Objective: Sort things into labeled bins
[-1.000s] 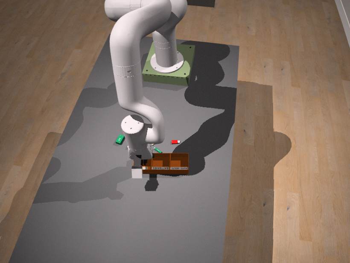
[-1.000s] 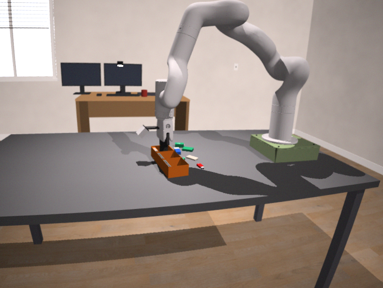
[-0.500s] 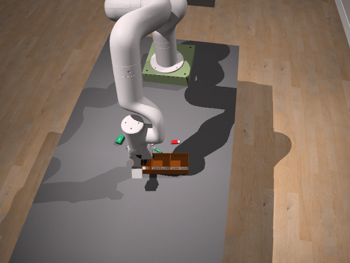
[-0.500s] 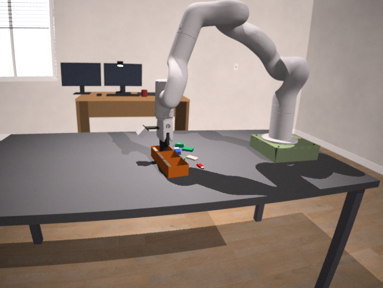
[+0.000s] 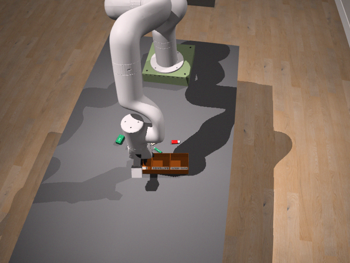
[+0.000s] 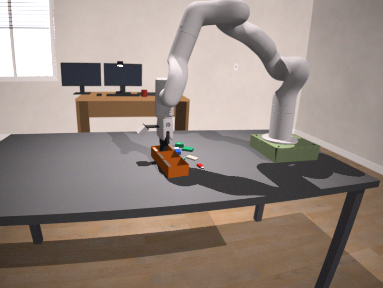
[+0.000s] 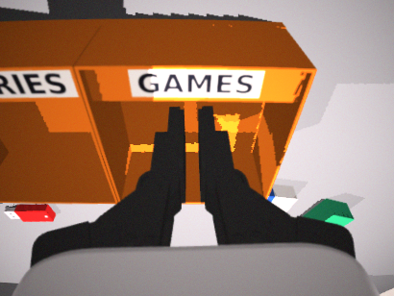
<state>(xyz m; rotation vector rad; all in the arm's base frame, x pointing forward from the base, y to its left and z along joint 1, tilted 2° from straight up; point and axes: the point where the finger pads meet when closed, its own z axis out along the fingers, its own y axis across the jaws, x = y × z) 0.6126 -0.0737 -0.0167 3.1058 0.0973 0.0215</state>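
Right now my hand is 80 mm to the right of the orange three-part bin and 20 mm above it. The rest, counted from my hand: eraser 90 mm behind, 60 mm to the right, 40 mm below; white domino 120 mm behind, 40 mm to the left, 40 mm below; green cylindrical battery 70 mm behind, 60 mm to the left, 40 mm below.
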